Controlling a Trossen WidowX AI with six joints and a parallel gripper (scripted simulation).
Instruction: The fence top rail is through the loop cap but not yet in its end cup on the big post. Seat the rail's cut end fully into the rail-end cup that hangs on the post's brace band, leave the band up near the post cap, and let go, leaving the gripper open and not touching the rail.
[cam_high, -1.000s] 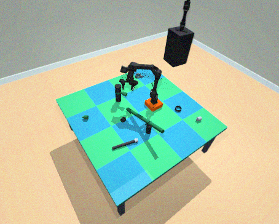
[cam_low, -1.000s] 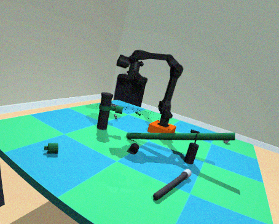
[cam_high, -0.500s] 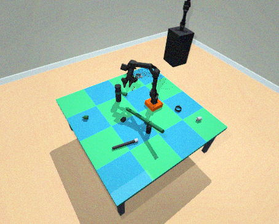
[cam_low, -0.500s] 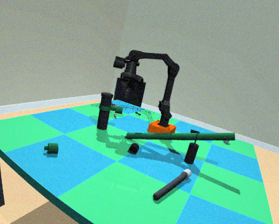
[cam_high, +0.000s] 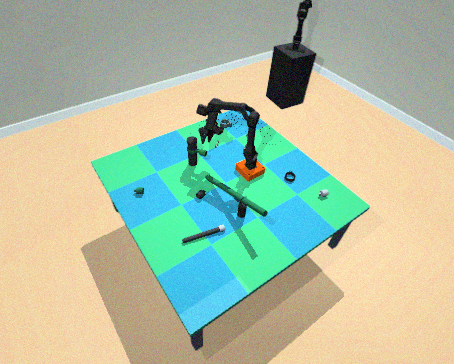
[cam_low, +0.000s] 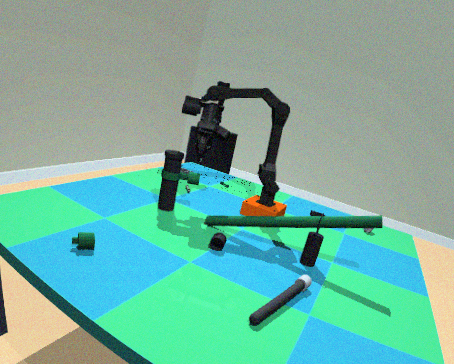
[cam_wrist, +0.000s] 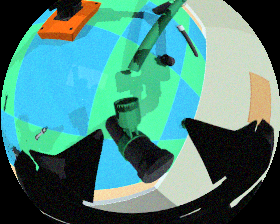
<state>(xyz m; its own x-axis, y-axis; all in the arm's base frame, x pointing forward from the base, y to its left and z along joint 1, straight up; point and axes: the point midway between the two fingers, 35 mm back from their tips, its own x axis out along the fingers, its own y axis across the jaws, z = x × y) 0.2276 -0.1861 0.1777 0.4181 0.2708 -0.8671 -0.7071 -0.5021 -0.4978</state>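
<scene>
Now: the green brace band 40 mm ahead of my gripper tip, 30 mm to the right of it and 70 mm below it. The rest, counted from my gripper tip: loop cap (460 mm to the left, 90 mm below); white fitting (540 mm behind, 570 mm to the left, 180 mm below).
</scene>
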